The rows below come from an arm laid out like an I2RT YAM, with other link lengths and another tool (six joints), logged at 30 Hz.
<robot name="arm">
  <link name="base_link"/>
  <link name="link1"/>
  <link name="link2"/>
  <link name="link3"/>
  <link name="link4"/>
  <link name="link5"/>
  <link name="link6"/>
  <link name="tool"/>
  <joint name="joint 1" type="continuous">
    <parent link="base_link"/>
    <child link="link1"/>
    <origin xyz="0 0 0.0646"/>
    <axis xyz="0 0 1"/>
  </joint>
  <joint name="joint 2" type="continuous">
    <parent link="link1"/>
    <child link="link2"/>
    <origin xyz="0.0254 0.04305 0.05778"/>
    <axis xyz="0 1 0"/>
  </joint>
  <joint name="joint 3" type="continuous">
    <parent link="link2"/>
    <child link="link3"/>
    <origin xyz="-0.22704 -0.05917 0"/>
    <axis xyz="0 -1 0"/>
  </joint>
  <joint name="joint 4" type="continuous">
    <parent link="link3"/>
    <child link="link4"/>
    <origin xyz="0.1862 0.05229 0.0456"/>
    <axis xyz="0 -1 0"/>
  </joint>
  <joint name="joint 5" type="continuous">
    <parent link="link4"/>
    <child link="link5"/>
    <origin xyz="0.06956 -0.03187 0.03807"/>
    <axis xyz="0 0 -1"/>
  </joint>
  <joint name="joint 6" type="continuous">
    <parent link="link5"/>
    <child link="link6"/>
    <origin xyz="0.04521 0 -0.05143"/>
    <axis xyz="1 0 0"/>
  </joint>
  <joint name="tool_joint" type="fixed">
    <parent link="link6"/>
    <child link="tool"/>
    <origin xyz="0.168 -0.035 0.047" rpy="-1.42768 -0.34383 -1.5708"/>
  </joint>
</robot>
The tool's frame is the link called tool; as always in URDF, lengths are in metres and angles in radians. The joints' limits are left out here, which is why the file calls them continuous.
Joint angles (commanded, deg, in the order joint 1, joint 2, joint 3, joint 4, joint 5, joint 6), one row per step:
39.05 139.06 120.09 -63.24 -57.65 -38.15
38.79 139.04 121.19 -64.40 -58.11 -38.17
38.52 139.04 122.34 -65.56 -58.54 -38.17
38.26 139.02 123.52 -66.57 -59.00 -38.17
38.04 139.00 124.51 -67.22 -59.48 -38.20
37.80 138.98 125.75 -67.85 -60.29 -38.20
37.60 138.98 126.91 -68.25 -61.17 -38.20
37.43 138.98 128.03 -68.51 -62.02 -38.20
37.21 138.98 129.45 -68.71 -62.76 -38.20
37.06 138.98 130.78 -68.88 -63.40 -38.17
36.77 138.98 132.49 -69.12 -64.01 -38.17
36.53 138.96 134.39 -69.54 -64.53 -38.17
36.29 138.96 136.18 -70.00 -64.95 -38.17
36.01 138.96 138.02 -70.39 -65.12 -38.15
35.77 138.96 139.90 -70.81 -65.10 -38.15
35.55 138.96 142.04 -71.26 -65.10 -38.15
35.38 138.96 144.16 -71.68 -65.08 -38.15
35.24 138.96 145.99 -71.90 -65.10 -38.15
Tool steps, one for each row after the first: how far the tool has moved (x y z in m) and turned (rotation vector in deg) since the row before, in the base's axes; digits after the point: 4 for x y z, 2 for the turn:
0.0013 -0.0004 0.0052 0.34 0.30 -0.19
0.0015 -0.0005 0.0052 0.33 0.27 -0.21
0.0018 -0.0001 0.0058 0.48 0.13 -0.20
0.0018 0.0003 0.0054 0.61 -0.01 -0.14
0.0020 0.0010 0.0076 1.02 0.00 -0.12
0.0018 0.0014 0.0077 1.15 -0.07 -0.06
0.0018 0.0015 0.0076 1.19 -0.17 -0.02
0.0029 0.0016 0.0088 1.32 -0.53 -0.08
0.0023 0.0015 0.0081 1.18 -0.52 -0.03
0.0038 0.0011 0.0098 1.36 -0.82 -0.15
0.0032 0.0010 0.0103 1.30 -0.90 -0.10
0.0029 0.0005 0.0093 1.11 -0.83 -0.12
0.0036 0.0001 0.0089 0.98 -1.06 -0.24
0.0034 0.0000 0.0085 0.84 -1.19 -0.25
0.0033 0.0001 0.0098 0.99 -1.37 -0.22
0.0027 0.0001 0.0097 0.97 -1.40 -0.18
0.0022 0.0002 0.0088 0.95 -1.30 -0.13

